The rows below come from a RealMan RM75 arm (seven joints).
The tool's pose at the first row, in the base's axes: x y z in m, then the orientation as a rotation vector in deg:
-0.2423 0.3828 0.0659 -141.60 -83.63 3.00
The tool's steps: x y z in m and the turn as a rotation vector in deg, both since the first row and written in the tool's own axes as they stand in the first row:
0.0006 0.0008 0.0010 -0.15 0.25 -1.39
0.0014 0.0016 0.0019 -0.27 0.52 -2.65
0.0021 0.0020 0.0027 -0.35 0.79 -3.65
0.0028 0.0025 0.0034 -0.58 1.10 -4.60
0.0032 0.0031 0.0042 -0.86 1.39 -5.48
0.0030 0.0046 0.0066 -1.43 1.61 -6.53
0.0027 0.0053 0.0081 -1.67 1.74 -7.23
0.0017 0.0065 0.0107 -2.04 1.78 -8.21
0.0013 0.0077 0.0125 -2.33 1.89 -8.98
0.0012 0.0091 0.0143 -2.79 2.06 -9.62
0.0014 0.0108 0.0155 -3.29 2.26 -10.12
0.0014 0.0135 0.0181 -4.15 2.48 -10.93
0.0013 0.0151 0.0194 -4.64 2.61 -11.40
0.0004 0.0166 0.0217 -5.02 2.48 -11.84
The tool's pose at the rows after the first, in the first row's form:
-0.2415 0.3832 0.0648 -140.60 -85.29 2.31
-0.2406 0.3837 0.0638 -139.64 -86.75 1.64
-0.2400 0.3843 0.0630 -138.84 -87.88 1.05
-0.2394 0.3848 0.0623 -138.18 -88.98 0.32
-0.2388 0.3850 0.0614 -137.60 -90.02 -0.42
-0.2380 0.3847 0.0587 -137.12 -91.41 -1.32
-0.2378 0.3844 0.0571 -136.69 -92.28 -1.79
-0.2377 0.3836 0.0542 -136.15 -93.57 -2.31
-0.2372 0.3831 0.0521 -135.70 -94.55 -2.81
-0.2363 0.3827 0.0500 -135.45 -95.42 -3.49
-0.2350 0.3824 0.0484 -135.33 -96.12 -4.21
-0.2331 0.3817 0.0453 -135.20 -97.33 -5.29
-0.2320 0.3812 0.0436 -135.11 -98.02 -5.92
-0.2315 0.3802 0.0409 -135.05 -98.76 -6.13

